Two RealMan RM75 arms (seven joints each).
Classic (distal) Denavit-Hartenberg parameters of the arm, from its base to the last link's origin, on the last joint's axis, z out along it. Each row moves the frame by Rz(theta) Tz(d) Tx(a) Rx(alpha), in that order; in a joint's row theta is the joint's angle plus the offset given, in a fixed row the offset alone. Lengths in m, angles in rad.
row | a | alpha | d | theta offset
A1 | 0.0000 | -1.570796 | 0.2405 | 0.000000
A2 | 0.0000 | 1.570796 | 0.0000 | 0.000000
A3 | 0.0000 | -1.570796 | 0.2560 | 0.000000
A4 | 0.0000 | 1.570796 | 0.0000 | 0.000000
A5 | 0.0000 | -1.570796 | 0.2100 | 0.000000
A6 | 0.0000 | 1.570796 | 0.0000 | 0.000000
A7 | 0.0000 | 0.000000 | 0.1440 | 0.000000
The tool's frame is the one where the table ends.
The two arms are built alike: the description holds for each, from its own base.
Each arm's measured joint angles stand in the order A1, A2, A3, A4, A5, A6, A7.
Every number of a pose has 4 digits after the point. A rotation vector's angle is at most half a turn.
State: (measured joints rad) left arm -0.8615 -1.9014 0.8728 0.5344 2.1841 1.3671 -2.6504; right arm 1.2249 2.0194 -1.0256 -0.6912 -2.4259 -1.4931 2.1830
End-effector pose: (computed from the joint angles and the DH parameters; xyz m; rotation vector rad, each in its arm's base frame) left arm -0.2119 0.4218 0.0252 -2.2648 -1.9089 -0.3329; right arm 0.0517 0.4326 -0.0201 -2.9778 0.5601 -0.2021
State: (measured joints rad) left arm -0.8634 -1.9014 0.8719 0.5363 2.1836 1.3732 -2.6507; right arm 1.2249 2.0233 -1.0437 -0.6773 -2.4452 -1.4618 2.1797
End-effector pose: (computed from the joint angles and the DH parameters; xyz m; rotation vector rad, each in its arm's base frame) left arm -0.2104 0.4217 0.0254 -2.2716 -1.9085 -0.3331; right arm 0.0562 0.4346 -0.0245 -2.9559 0.5456 -0.2376
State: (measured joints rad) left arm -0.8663 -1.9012 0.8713 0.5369 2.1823 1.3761 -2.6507; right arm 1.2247 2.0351 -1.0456 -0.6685 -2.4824 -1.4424 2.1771
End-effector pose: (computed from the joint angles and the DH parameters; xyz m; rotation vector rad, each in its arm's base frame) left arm -0.2088 0.4221 0.0256 -2.2768 -1.9066 -0.3350; right arm 0.0614 0.4347 -0.0297 -2.9386 0.5370 -0.2797
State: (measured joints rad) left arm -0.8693 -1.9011 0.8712 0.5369 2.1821 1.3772 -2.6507; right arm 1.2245 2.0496 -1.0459 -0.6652 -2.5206 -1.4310 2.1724
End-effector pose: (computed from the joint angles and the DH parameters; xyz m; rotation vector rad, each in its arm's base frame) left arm -0.2075 0.4226 0.0256 -2.2807 -1.9039 -0.3353; right arm 0.0655 0.4335 -0.0350 -2.9283 0.5212 -0.3229
